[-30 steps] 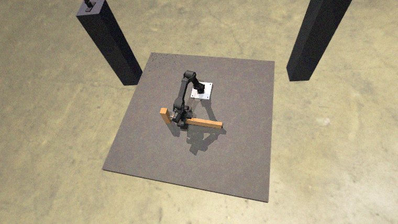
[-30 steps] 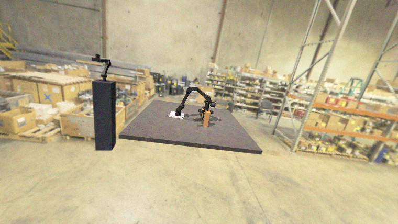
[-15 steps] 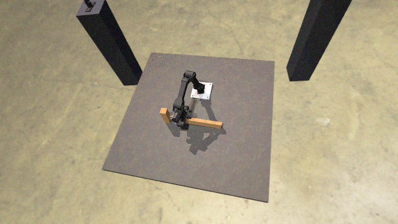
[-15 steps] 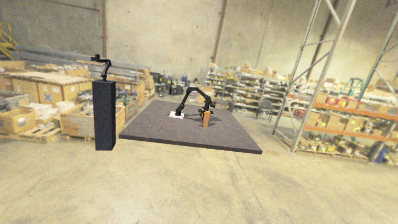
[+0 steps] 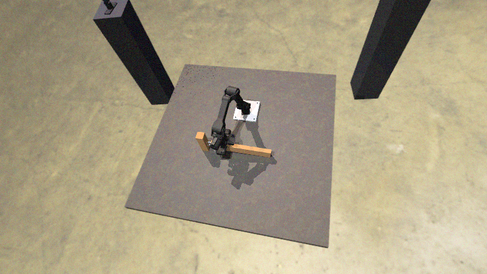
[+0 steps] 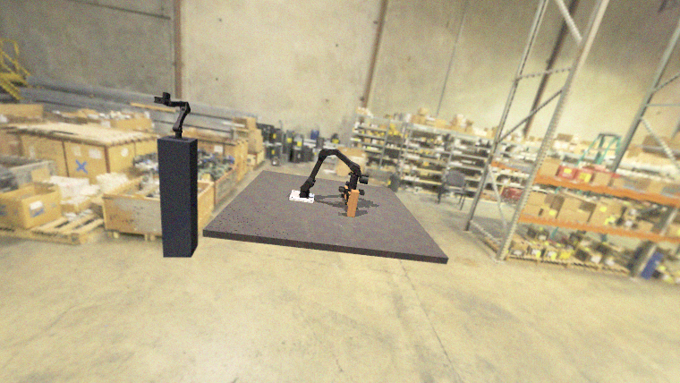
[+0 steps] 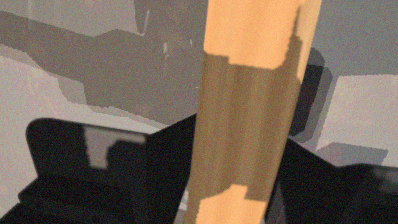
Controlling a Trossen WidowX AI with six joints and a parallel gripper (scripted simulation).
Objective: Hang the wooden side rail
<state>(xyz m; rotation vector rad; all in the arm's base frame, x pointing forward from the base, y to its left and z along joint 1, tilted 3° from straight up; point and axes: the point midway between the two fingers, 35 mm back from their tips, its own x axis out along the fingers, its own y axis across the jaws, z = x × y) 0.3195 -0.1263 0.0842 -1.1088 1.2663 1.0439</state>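
Now: gripper tip 30 mm past the wooden headboard post, 150 mm to the left of it and 40 mm below it.
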